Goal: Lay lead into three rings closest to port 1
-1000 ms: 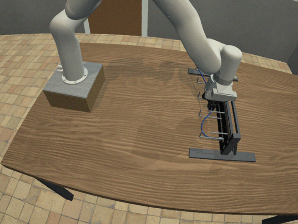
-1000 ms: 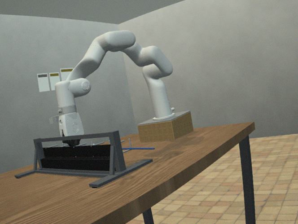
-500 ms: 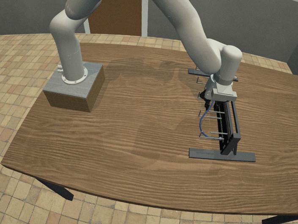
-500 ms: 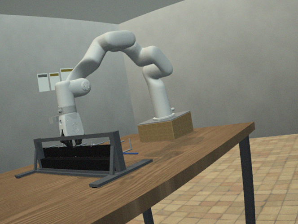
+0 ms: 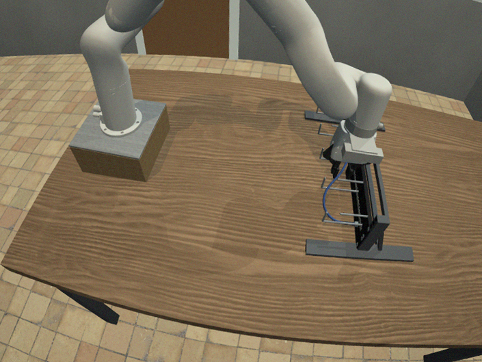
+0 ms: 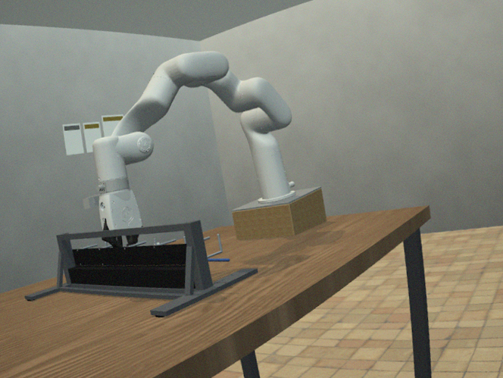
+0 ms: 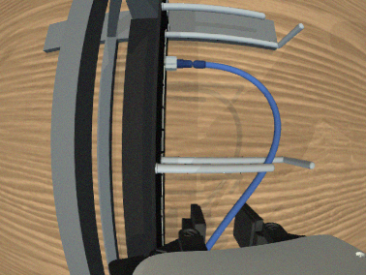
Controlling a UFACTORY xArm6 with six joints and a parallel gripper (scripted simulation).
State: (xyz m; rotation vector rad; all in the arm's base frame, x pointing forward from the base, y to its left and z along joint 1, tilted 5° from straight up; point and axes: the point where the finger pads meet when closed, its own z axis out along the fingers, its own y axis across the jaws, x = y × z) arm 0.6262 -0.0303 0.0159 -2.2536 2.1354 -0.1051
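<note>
My hand is 6 cm short of the dark grey rack, 5 cm to the right of it and 1 cm above it.
</note>
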